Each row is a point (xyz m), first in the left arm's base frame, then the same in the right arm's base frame.
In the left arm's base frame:
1: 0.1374 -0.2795 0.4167
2: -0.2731 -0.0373 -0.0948
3: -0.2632 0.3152 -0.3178
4: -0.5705 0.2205 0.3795
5: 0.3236 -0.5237 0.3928
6: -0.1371 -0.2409 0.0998
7: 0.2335 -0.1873 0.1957
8: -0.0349 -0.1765 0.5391
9: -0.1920 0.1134 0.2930
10: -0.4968 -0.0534 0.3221
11: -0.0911 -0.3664 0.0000
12: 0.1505 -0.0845 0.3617
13: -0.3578 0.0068 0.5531
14: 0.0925 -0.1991 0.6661
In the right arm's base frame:
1: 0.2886 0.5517 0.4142
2: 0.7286 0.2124 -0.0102
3: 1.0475 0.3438 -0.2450
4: 0.3027 0.3581 -0.4313
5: 0.2796 0.5203 0.7205
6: 0.5204 0.2598 0.2183
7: 0.5443 0.5841 0.4272
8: 0.1661 0.5463 0.2136
9: 0.4436 0.5162 -0.0887
10: 0.2861 0.2184 -0.1784
11: 0.5829 0.1744 0.3472
12: 0.4046 0.6572 0.2852
13: 0.1299 0.4432 -0.1416
14: 0.0754 0.6707 0.3092

